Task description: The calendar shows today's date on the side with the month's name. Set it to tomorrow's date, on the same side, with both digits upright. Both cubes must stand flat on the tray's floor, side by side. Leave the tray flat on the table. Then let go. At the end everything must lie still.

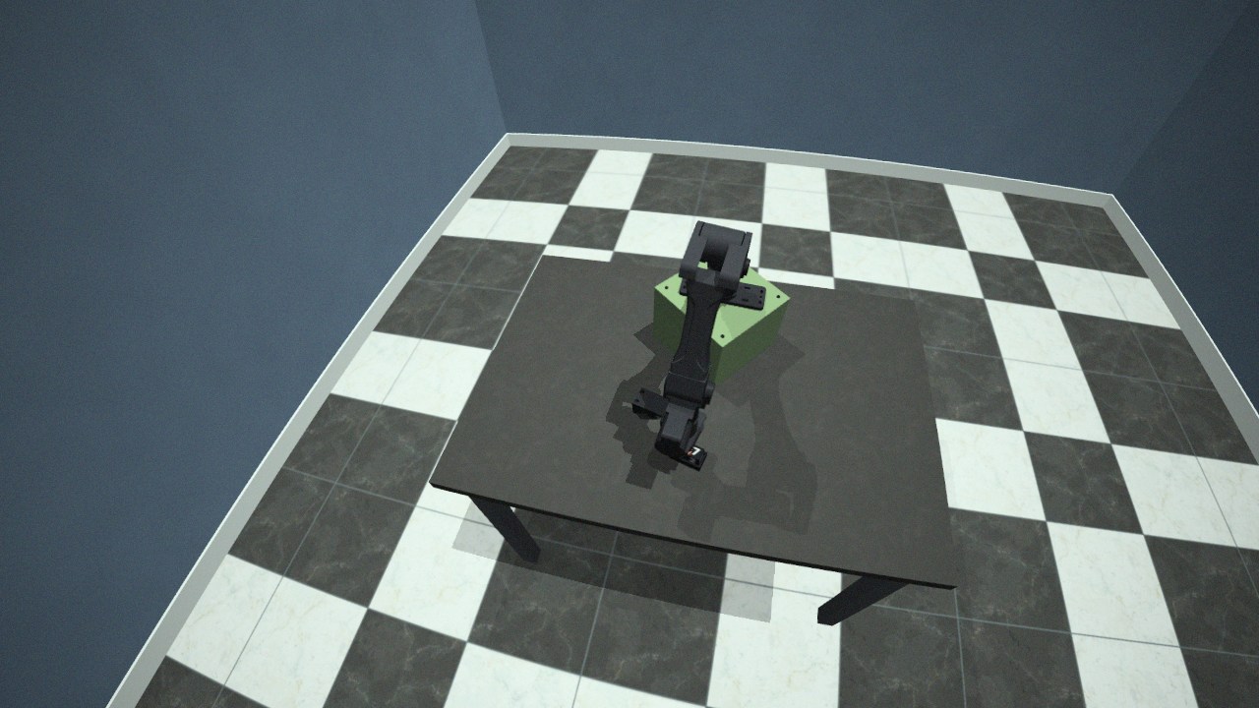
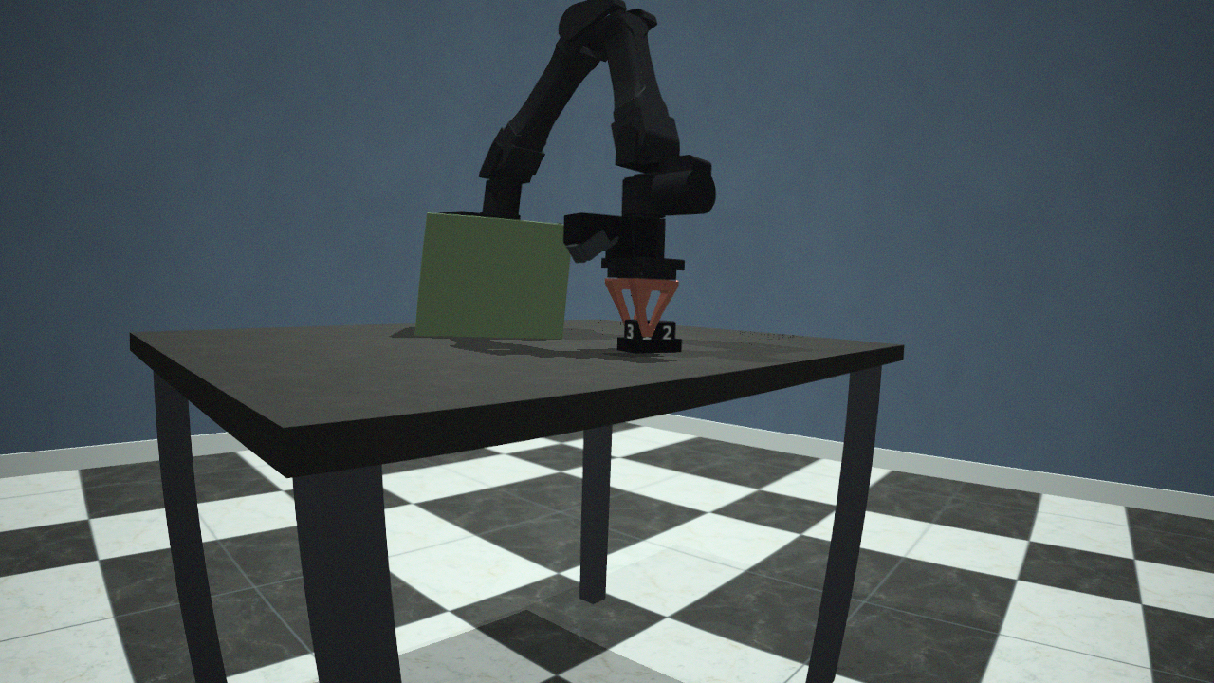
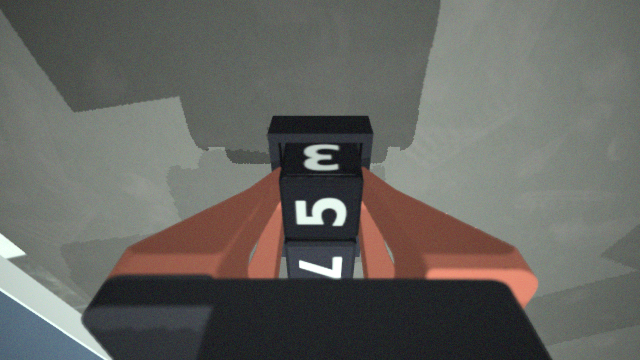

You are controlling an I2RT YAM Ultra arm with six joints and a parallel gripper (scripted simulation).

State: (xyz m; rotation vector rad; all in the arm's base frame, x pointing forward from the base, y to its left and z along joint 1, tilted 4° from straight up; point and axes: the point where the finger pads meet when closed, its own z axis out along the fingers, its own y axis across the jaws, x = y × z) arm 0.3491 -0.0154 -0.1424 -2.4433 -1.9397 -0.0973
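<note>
Now: hand right at the calendar cube. Also, from my hand: black tray (20 mm to the left, 20 mm below).
</note>
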